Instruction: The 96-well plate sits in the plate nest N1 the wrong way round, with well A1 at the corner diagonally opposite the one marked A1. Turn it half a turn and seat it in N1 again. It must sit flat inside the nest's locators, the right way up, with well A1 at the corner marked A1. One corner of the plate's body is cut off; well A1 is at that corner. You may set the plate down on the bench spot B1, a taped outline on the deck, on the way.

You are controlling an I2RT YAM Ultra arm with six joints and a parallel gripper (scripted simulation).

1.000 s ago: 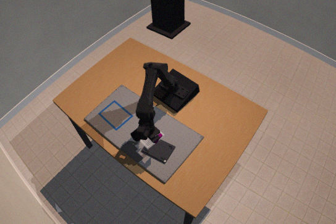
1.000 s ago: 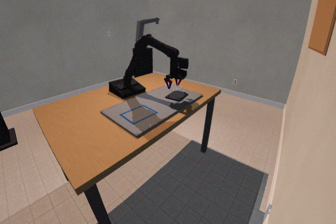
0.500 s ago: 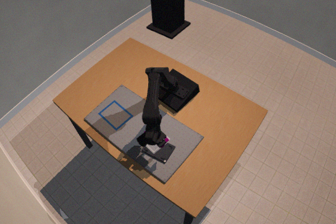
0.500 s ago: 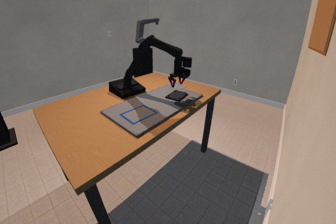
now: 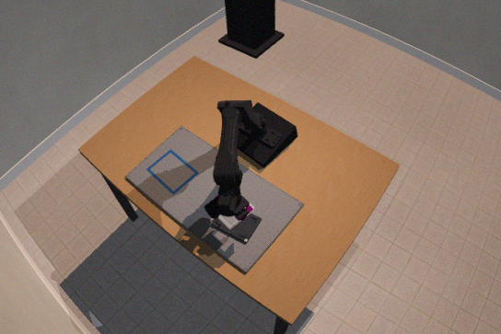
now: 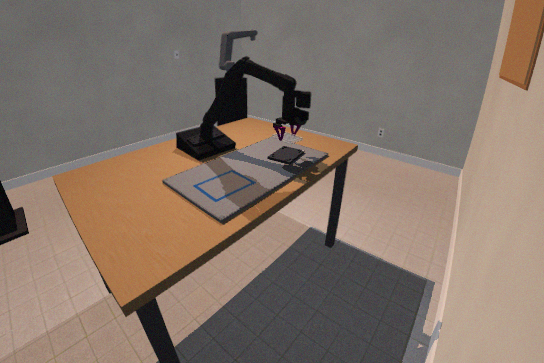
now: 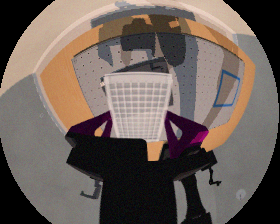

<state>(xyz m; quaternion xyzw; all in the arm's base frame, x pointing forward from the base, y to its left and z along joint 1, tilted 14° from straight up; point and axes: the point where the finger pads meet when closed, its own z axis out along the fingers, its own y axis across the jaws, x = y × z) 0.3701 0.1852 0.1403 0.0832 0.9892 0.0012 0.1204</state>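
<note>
Now: the white 96-well plate right at my hand. Also, from my hand: white A1 label (9 cm below, 8 cm to the left, 4 cm ahead); dark plate nest N1 (9 cm below).
</note>
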